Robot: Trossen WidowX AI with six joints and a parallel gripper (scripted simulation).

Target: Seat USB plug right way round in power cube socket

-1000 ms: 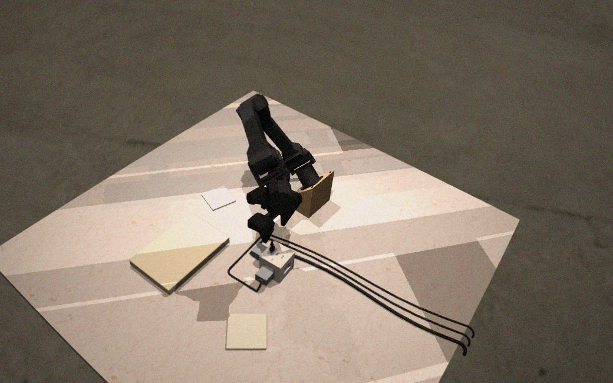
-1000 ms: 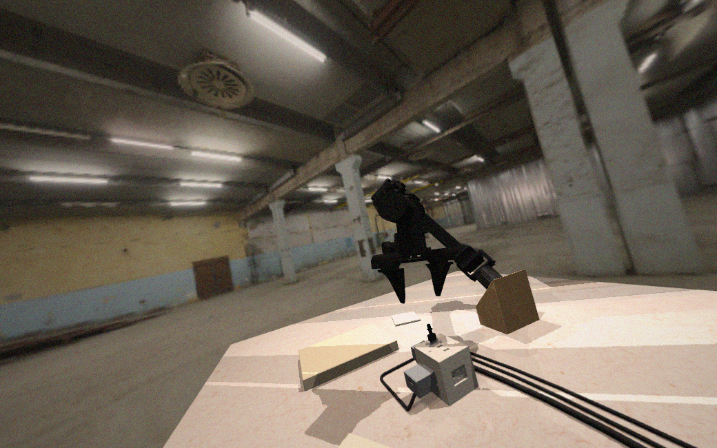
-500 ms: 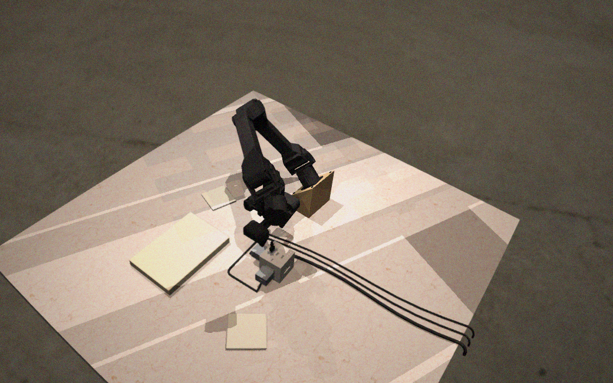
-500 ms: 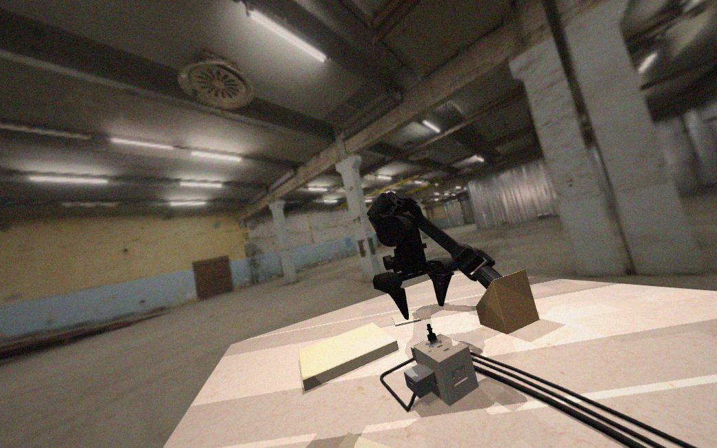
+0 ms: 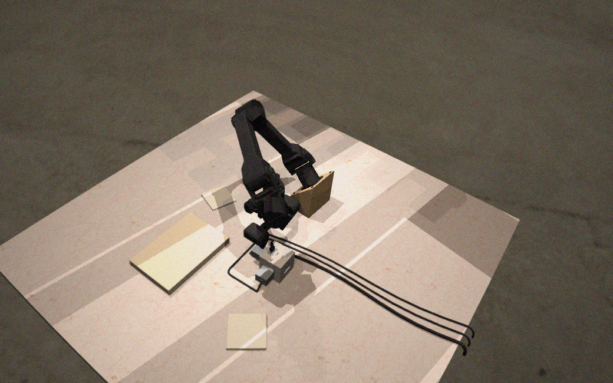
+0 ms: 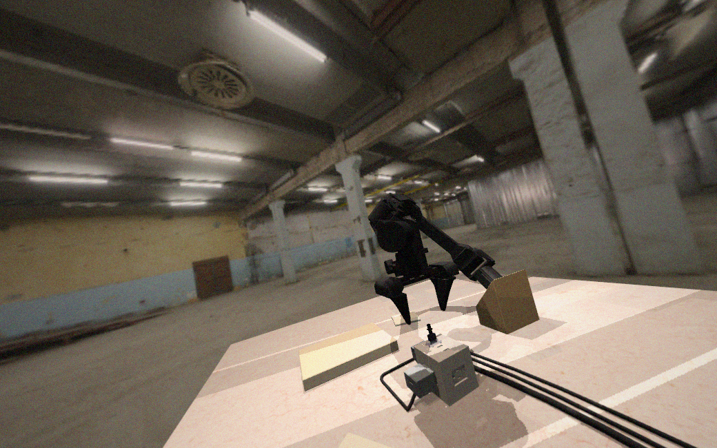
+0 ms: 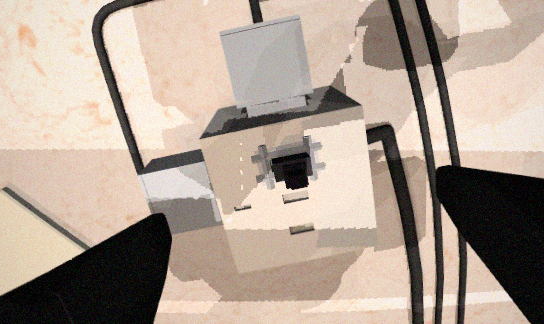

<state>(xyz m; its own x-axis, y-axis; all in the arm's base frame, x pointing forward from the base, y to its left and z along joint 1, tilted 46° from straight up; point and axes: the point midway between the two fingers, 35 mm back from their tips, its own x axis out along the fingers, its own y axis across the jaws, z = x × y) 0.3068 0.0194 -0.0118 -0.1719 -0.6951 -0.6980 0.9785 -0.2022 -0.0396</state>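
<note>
The black usb plug is 40 mm below my gripper tip. Round my gripper tip: usb socket 60 mm below; tan board 110 mm ahead, 260 mm to the right, 120 mm below.
</note>
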